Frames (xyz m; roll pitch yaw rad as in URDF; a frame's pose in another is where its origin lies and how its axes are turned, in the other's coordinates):
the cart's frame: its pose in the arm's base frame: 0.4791 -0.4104 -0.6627 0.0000 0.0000 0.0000
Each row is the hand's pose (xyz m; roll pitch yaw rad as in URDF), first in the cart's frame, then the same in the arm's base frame.
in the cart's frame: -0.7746 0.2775 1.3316 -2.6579 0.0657 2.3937
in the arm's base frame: -0.2955 -0.1329 0.6689 -2.6579 0.0657 2.3937
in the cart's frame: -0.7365 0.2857 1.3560 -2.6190 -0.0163 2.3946
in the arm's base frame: -0.2574 -0.1247 0.6933 -2.6190 -0.0163 2.3946
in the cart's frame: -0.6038 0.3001 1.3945 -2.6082 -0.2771 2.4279
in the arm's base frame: -0.1247 -0.1103 0.7318 -2.6082 -0.2771 2.4279
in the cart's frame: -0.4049 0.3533 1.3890 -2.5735 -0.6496 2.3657
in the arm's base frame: 0.0742 -0.0571 0.7263 -2.5735 -0.6496 2.3657
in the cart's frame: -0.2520 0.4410 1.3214 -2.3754 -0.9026 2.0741
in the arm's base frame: 0.2271 0.0306 0.6587 -2.3754 -0.9026 2.0741
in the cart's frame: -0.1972 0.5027 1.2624 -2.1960 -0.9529 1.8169
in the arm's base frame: 0.2819 0.0923 0.5997 -2.1960 -0.9529 1.8169
